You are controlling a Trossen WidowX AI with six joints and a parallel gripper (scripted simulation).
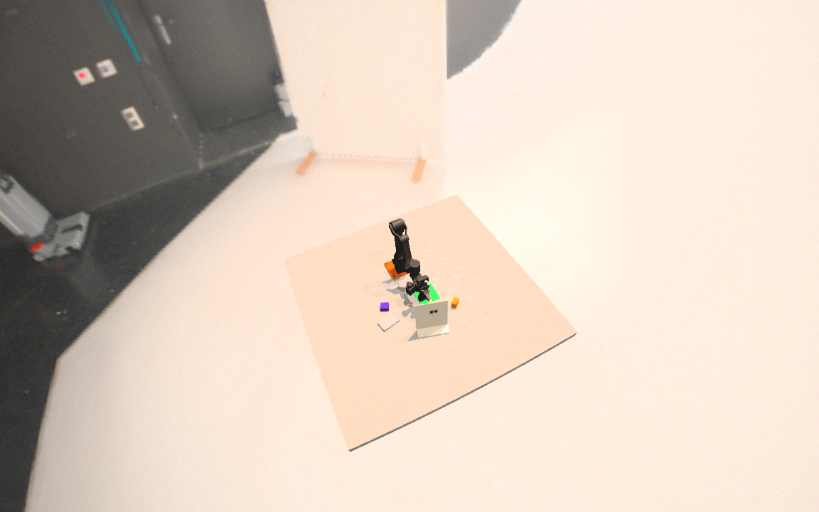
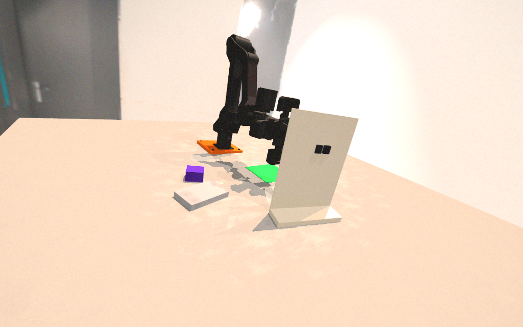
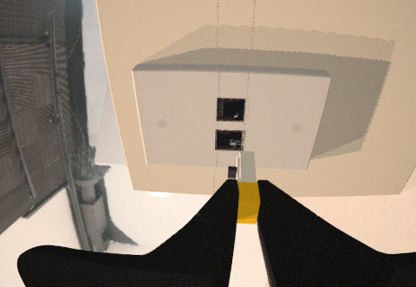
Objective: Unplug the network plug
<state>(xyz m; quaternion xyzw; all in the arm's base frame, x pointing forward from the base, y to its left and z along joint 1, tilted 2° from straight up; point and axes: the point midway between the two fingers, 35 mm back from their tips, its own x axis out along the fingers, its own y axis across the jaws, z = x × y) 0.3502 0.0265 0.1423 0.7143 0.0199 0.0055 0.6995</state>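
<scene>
Right now the green marked square is 150 mm behind my gripper tip, 40 mm to the left of it and 160 mm below it. From my gripper tip the other things lie so: network plug: 10 mm ahead; then orange cube: 20 mm behind, 150 mm to the left, 140 mm below; then upright panel: 70 mm ahead, 20 mm to the right, 50 mm below.
</scene>
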